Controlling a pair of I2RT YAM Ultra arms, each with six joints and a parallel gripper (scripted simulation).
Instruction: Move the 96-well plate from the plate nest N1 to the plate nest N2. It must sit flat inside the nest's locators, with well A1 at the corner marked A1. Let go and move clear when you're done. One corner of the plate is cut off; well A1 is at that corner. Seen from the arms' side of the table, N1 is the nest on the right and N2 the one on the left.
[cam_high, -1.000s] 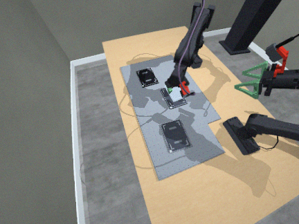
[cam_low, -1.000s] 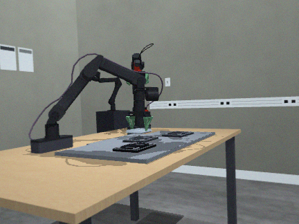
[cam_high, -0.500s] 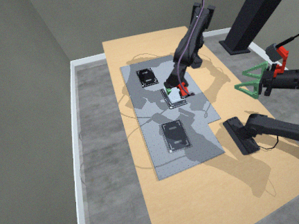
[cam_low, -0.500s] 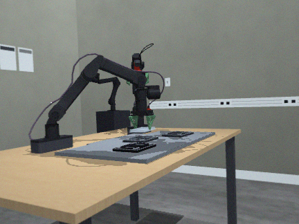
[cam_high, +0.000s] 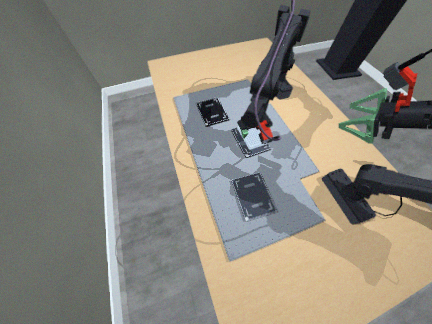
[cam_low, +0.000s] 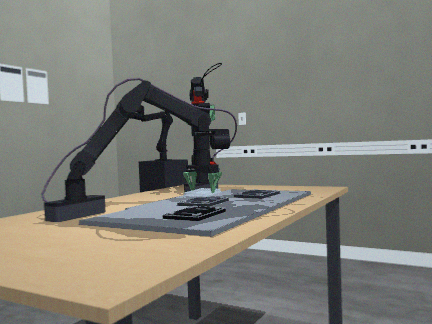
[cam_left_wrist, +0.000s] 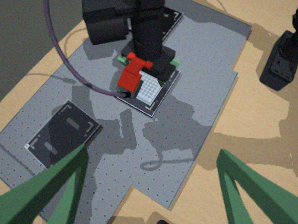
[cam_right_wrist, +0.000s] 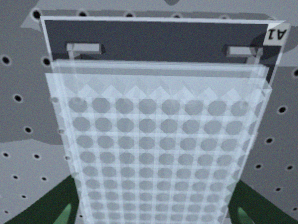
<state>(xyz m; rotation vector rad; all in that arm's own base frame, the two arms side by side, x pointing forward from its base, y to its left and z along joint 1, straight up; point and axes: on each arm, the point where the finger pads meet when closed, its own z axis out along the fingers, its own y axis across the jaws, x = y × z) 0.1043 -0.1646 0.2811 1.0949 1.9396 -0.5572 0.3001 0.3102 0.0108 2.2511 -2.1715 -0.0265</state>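
The 96-well plate lies 270 mm below my left hand, 190 mm to the right of it and 150 mm ahead of it. Round my left hand: black nest 400 mm to the right, 300 mm below, 290 mm ahead.
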